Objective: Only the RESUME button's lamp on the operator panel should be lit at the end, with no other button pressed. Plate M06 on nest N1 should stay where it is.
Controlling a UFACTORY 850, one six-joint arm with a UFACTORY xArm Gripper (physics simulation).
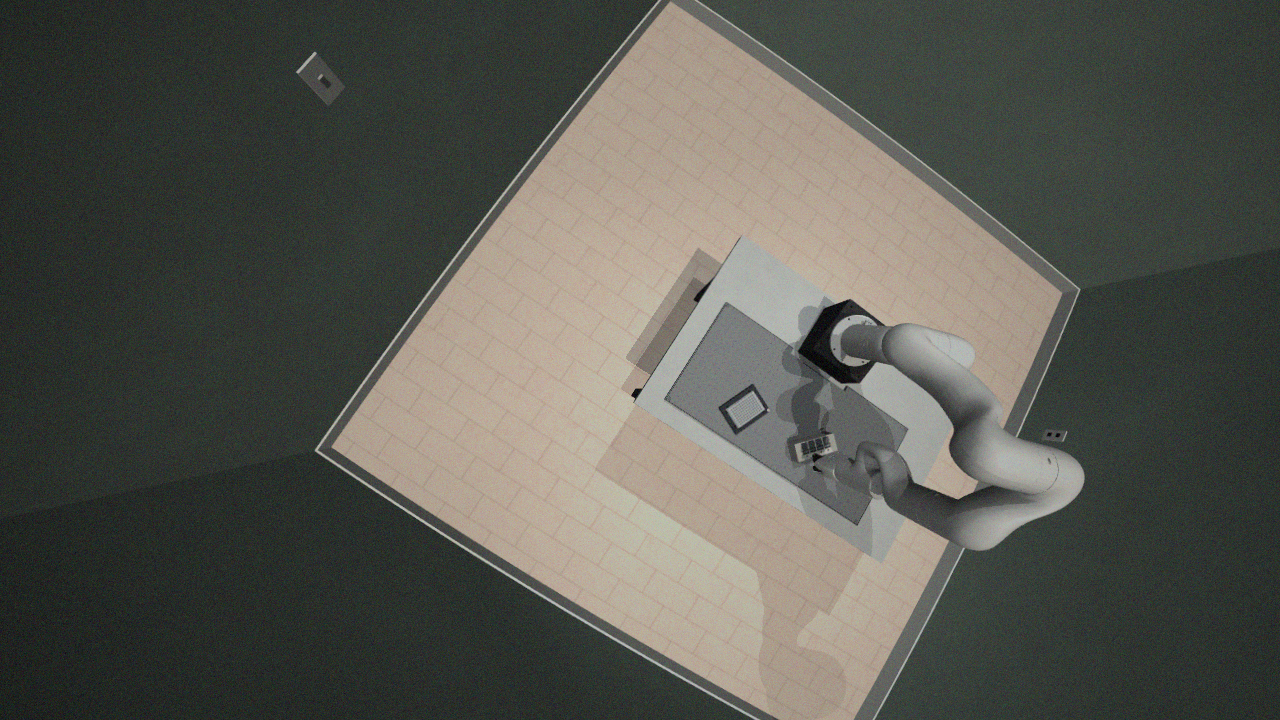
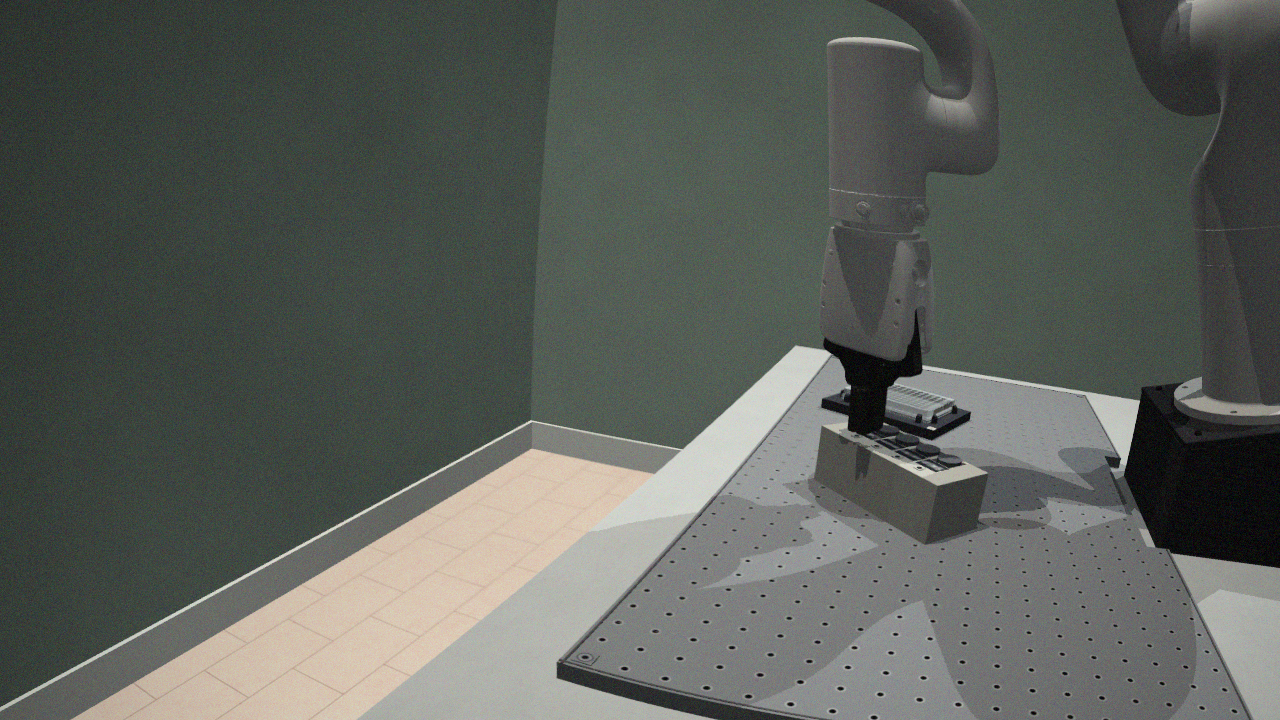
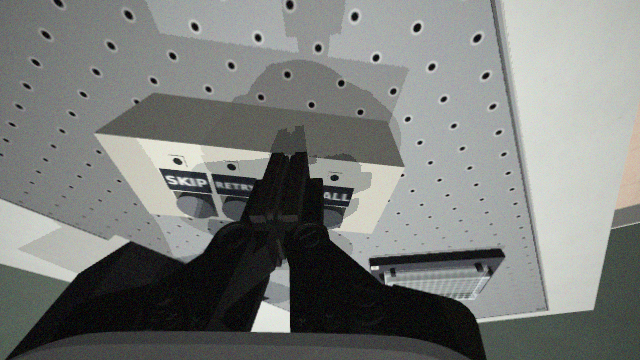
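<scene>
The operator panel [image 1: 795, 447] [image 2: 872, 474] [image 3: 165, 120] is a beige box with a row of dark round buttons. My gripper [image 1: 816, 462] [image 2: 863, 428] [image 3: 294, 176] is shut and empty, pointing down at the panel's top between the RETRY and CALL columns. Whether the tips touch it is unclear. The fingers hide the RESUME label, button and lamp. The SKIP lamp [image 3: 177, 161], RETRY lamp [image 3: 231, 167] and CALL lamp [image 3: 334, 178] look dark. A pale gridded plate [image 1: 745, 408] [image 2: 913, 402] [image 3: 440, 287] sits on a dark nest [image 1: 726, 418] [image 2: 930, 428] [image 3: 435, 256]; their names are unreadable.
The panel and nest stand apart on a grey perforated board [image 1: 716, 349] [image 2: 760, 617] [image 3: 440, 150], which lies on a pale table [image 1: 760, 268] [image 2: 510, 626] [image 3: 565, 150]. The arm's black base [image 1: 819, 344] [image 2: 1199, 492] stands at the table's side.
</scene>
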